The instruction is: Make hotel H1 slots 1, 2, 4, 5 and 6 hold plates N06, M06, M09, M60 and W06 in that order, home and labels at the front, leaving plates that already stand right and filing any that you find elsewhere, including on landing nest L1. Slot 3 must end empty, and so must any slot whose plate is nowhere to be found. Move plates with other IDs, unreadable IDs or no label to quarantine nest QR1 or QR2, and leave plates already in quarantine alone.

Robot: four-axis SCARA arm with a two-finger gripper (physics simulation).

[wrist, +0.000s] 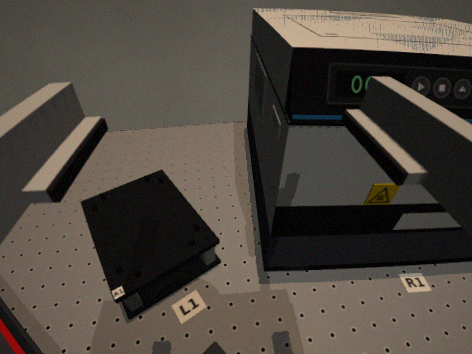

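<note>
The landing nest L1 (150,227) is a black raised platform, turned at an angle, with small dark pegs near its corners. Its top is bare, with no plate on it. A small A1 tag (118,292) is at its near left corner, and its L1 label (189,306) lies on the deck in front. My gripper (227,100) is open and empty, its two pale fingers with dark inner pads far apart at left and right. The nest shows below and between them. Hotel H1 and plates with readable IDs do not show in the wrist view.
A large dark instrument (320,250) with a green display, round buttons and a yellow warning sticker (381,194) stands at the right, behind its R1 label (415,283). A red-edged dark fixture (11,336) is cut off at the lower left. A grey wall stands behind.
</note>
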